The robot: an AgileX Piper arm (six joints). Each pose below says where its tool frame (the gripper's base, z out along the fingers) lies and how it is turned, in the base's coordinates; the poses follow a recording.
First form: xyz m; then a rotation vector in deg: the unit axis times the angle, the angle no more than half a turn.
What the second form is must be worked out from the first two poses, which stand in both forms.
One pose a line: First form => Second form
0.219, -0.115, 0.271, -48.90, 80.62, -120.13 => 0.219, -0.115, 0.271, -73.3, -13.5, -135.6
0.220, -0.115, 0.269, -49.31, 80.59, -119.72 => 0.220, -0.115, 0.269, -73.5, -13.6, -135.2
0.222, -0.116, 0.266, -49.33, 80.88, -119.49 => 0.222, -0.116, 0.266, -73.8, -13.5, -135.2
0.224, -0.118, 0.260, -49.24, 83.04, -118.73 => 0.224, -0.118, 0.260, -75.3, -13.1, -135.6
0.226, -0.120, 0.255, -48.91, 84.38, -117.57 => 0.226, -0.120, 0.255, -76.4, -12.3, -135.4
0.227, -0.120, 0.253, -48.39, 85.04, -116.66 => 0.227, -0.120, 0.253, -76.9, -11.5, -135.1
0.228, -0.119, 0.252, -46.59, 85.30, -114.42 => 0.228, -0.119, 0.252, -77.3, -9.1, -134.1
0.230, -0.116, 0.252, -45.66, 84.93, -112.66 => 0.230, -0.116, 0.252, -77.3, -7.6, -132.9
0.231, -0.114, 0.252, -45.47, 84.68, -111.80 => 0.231, -0.114, 0.252, -77.4, -7.0, -132.3
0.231, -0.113, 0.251, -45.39, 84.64, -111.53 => 0.231, -0.113, 0.251, -77.4, -6.8, -132.1
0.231, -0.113, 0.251, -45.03, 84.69, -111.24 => 0.231, -0.113, 0.251, -77.4, -6.4, -132.0
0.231, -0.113, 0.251, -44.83, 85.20, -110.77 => 0.231, -0.113, 0.251, -77.8, -6.0, -132.0
